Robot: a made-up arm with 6 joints.
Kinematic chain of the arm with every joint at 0, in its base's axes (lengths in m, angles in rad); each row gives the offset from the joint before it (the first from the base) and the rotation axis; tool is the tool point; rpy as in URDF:
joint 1: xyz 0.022 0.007 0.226 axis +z
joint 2: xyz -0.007 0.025 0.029 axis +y
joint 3: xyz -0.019 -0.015 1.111 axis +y
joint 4: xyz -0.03 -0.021 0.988 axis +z
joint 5: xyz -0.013 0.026 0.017 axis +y
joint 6: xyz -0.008 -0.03 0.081 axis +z
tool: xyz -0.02 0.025 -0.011 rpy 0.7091 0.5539 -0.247
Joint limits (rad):
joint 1: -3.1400..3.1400
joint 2: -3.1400..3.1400
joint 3: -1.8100..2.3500
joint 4: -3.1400..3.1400
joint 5: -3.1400..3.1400
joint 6: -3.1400..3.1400
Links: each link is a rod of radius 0.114 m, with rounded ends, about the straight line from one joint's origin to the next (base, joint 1, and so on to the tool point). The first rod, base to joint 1, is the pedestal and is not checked.
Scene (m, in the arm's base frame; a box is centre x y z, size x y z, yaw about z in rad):
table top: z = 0
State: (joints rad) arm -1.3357 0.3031 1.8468 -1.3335 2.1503 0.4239
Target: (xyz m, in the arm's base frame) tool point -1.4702 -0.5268 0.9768
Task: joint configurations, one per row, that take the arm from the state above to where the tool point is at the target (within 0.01 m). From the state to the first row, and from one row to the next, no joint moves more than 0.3 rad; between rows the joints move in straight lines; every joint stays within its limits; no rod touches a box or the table.
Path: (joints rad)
1: -1.6188 0.3615 1.7163 -1.3459 2.1320 0.4324
2: -1.9018 0.4199 1.5858 -1.3582 2.1137 0.4409
3: -2.1849 0.4782 1.4554 -1.3706 2.0953 0.4494
4: -2.4679 0.5366 1.3249 -1.3829 2.0770 0.4579
5: -2.7510 0.5950 1.1944 -1.3953 2.0587 0.4664

